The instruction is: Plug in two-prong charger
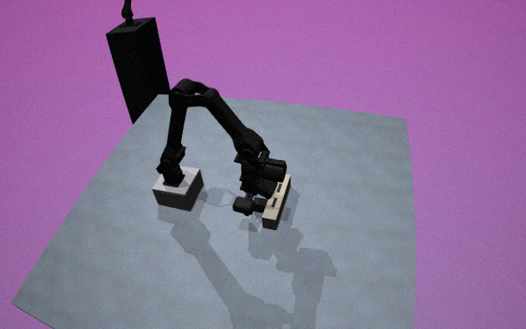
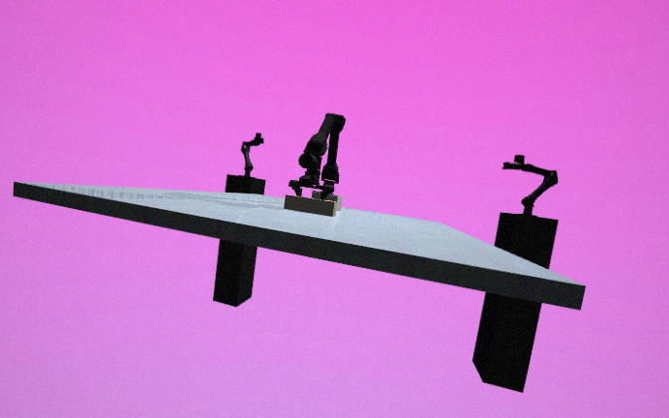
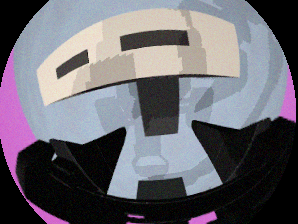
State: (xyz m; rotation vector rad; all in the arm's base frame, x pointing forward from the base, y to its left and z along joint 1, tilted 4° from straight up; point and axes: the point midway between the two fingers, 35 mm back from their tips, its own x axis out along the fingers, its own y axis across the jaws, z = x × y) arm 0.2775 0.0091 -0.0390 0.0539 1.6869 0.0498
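Right now the charger is 5 cm ahead of my gripper tip and 1 cm above it.
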